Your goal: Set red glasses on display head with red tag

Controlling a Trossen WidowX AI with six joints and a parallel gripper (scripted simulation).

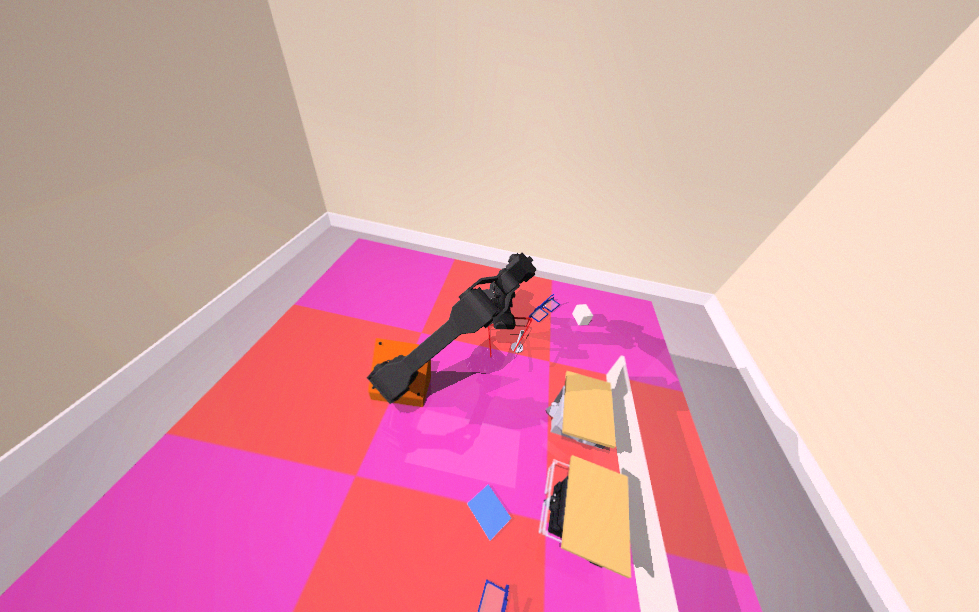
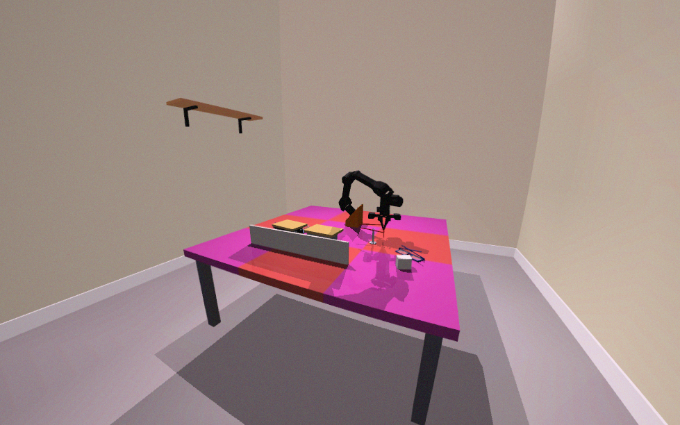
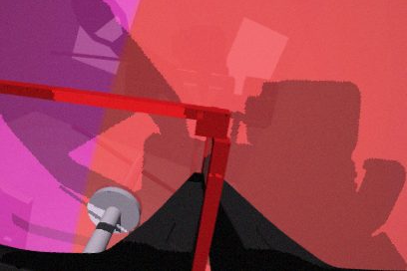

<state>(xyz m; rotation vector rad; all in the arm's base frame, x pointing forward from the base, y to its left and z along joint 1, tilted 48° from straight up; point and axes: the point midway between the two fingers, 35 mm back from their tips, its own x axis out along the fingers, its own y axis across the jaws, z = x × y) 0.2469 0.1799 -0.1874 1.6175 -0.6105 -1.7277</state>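
Right now the stand is 80 mm ahead of my gripper tip, 50 mm to the right of it and 40 mm below it. Also, from my gripper tip: white wall 400 mm to the right, 350 mm ahead, 10 mm below; then blue card 510 mm to the right, 60 mm below, 30 mm ahead; then white block 320 mm ahead, 140 mm to the left, 30 mm below.
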